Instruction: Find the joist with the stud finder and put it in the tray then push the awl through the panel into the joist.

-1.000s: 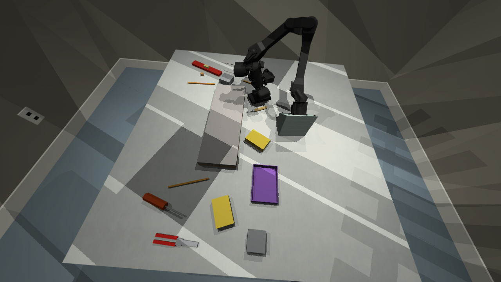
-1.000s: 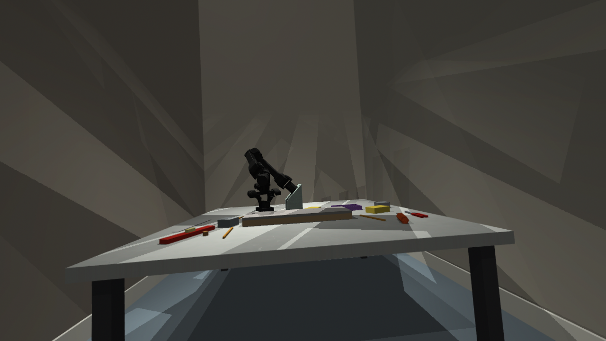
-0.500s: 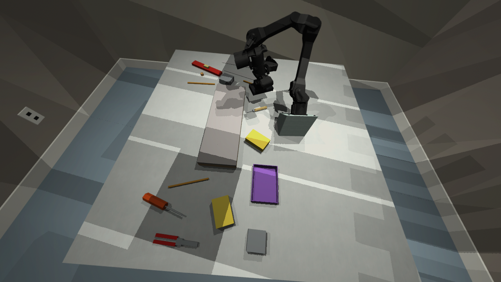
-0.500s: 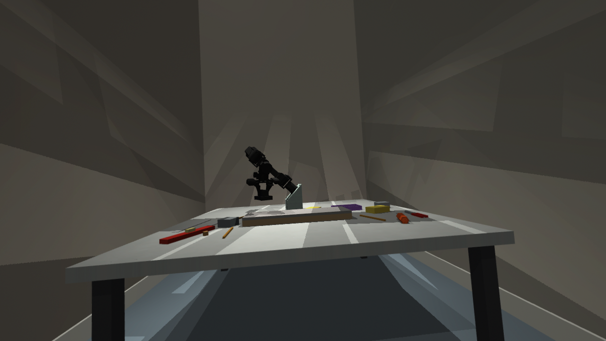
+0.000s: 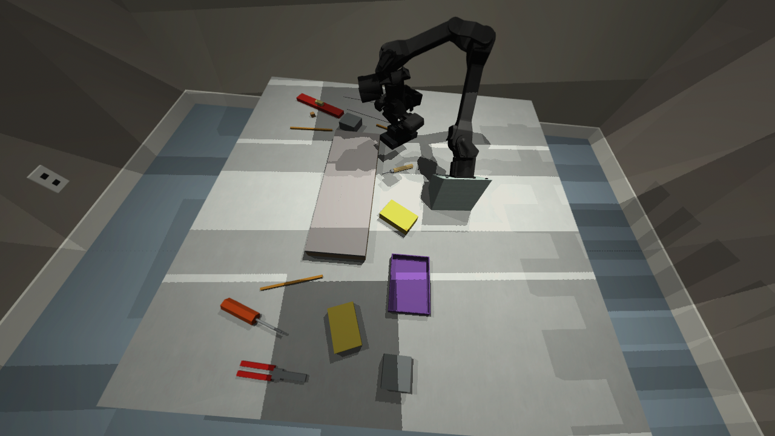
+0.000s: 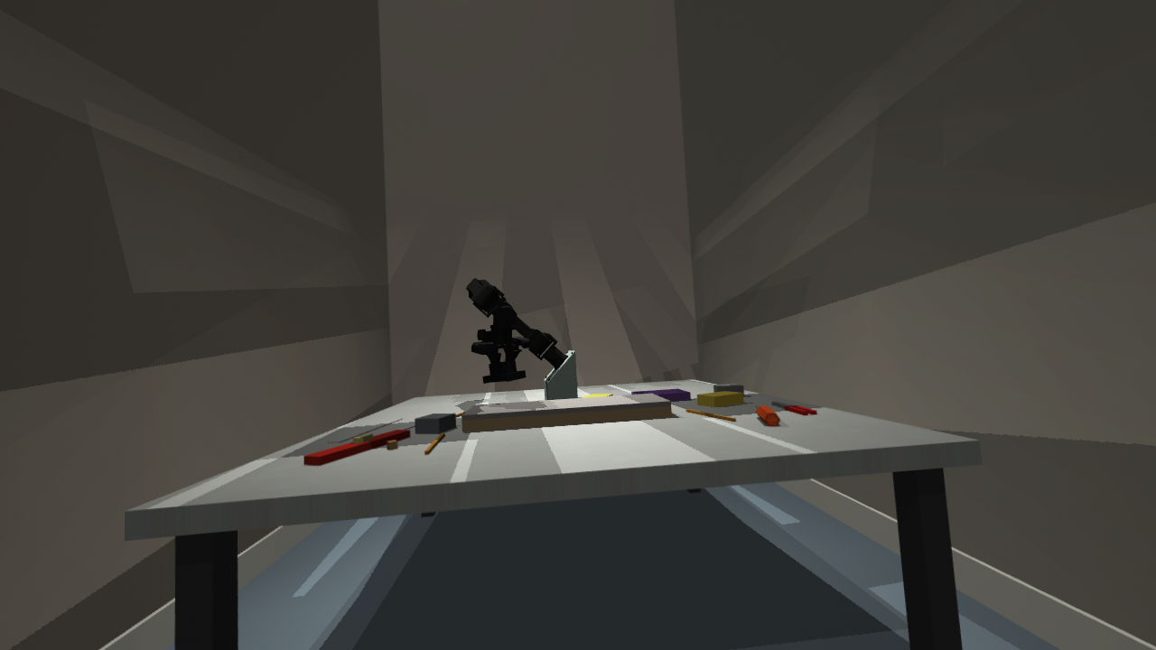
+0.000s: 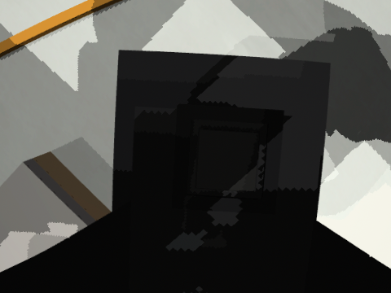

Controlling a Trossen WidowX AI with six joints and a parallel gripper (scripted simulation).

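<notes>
Right now the awl is 120 mm below my gripper tip, 80 mm to the left of it and 10 mm ahead of it. Also, from my gripper tip: purple tray 510 mm to the left, 110 mm below, 30 mm behind; then stud finder 20 mm above, 10 mm to the right; then red level 350 mm ahead, 280 mm to the right, 110 mm below.
</notes>
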